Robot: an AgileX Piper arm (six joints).
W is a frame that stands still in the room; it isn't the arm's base.
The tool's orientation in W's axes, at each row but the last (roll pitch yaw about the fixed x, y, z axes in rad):
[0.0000, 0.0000, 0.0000]
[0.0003, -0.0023, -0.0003]
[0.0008, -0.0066, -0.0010]
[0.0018, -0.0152, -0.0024]
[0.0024, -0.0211, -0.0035]
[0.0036, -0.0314, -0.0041]
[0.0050, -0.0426, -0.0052]
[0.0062, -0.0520, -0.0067]
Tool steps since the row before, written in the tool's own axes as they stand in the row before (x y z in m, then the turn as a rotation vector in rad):
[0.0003, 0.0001, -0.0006, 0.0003, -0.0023, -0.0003]
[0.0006, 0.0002, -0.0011, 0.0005, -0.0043, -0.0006]
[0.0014, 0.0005, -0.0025, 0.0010, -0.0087, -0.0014]
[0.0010, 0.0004, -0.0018, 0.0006, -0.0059, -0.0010]
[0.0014, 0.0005, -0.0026, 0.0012, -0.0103, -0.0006]
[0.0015, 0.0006, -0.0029, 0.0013, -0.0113, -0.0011]
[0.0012, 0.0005, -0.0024, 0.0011, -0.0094, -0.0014]
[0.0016, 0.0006, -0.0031, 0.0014, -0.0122, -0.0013]
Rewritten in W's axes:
[0.0003, 0.0001, -0.0006, 0.0003, -0.0023, -0.0003]
[0.0006, 0.0002, -0.0011, 0.0005, -0.0043, -0.0006]
[0.0014, 0.0005, -0.0025, 0.0010, -0.0087, -0.0014]
[0.0010, 0.0004, -0.0018, 0.0006, -0.0059, -0.0010]
[0.0015, 0.0005, -0.0026, 0.0012, -0.0103, -0.0006]
[0.0016, 0.0006, -0.0028, 0.0013, -0.0113, -0.0011]
[0.0013, 0.0005, -0.0023, 0.0011, -0.0094, -0.0014]
[0.0018, 0.0006, -0.0030, 0.0014, -0.0122, -0.0013]

